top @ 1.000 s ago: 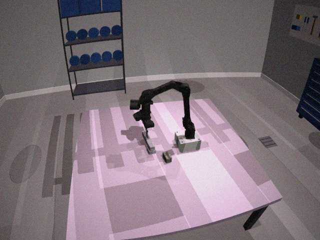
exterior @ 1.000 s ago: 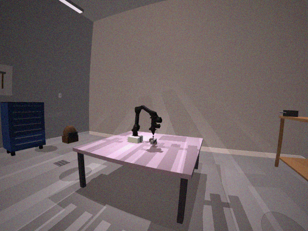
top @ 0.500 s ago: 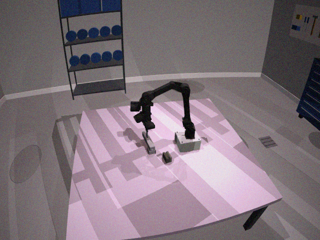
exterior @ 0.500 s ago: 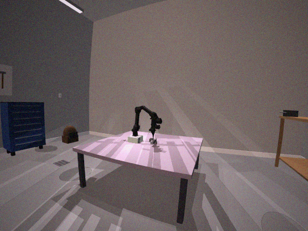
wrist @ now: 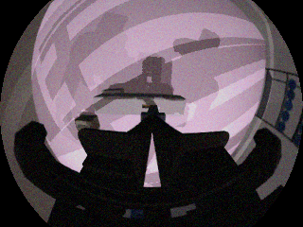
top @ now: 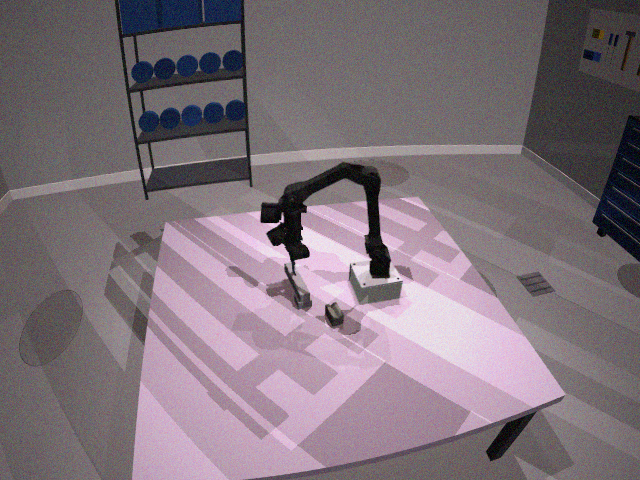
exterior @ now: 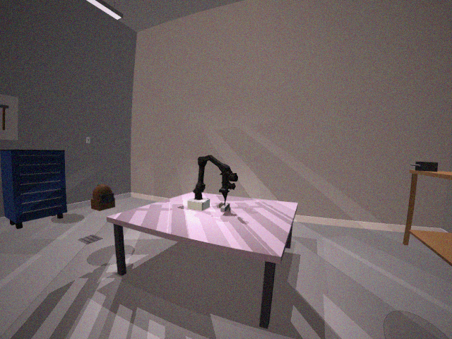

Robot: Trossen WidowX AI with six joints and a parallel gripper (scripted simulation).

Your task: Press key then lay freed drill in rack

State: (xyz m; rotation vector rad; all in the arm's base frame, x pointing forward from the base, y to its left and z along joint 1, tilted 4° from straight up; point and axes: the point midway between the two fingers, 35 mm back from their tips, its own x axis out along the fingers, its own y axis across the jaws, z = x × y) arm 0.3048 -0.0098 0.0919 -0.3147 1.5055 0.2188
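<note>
Now: the key 30 mm below my gripper tip. Round my gripper tip: grey rack (140 mm behind, 160 mm to the left, 110 mm below); then drill (20 mm behind, 50 mm to the left, 70 mm below).
</note>
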